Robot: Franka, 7 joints.
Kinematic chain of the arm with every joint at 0, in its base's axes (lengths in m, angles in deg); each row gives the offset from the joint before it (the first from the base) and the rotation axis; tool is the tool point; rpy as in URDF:
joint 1: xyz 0 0 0.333 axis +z
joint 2: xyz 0 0 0 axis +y
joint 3: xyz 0 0 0.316 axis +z
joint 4: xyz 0.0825 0 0 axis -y
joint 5: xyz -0.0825 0 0.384 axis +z
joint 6: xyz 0 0 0 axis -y
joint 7: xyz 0.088 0 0 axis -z
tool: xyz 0 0 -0.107 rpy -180 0 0
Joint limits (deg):
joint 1: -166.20..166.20
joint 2: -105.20..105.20
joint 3: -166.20..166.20
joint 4: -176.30..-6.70
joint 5: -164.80..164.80
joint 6: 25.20..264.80
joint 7: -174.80..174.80
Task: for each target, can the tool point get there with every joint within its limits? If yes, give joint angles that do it. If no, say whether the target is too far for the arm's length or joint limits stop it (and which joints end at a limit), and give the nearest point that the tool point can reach.
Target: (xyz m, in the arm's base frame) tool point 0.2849 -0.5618 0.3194
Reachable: yes | joints -130.64 59.06 79.50 -112.69 72.70 152.40 14.01
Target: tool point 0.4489 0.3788 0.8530
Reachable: yes | joints 20.15 25.59 57.52 -44.86 -102.81 75.44 28.64
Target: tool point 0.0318 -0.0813 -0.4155
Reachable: no: joint limits stop it (at a limit: joint 2) | nearest point 0.0418 -0.1069 -0.3333 | short by 0.087 m
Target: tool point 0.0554 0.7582 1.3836
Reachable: no: too far | nearest point 0.0366 0.5016 1.0280 | short by 0.439 m
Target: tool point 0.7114 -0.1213 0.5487
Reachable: yes | joints -58.16 56.89 83.84 -88.45 11.68 192.87 75.53
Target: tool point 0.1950 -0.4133 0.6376
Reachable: yes | joints 17.12 83.16 -132.57 -127.34 -77.84 181.61 17.19
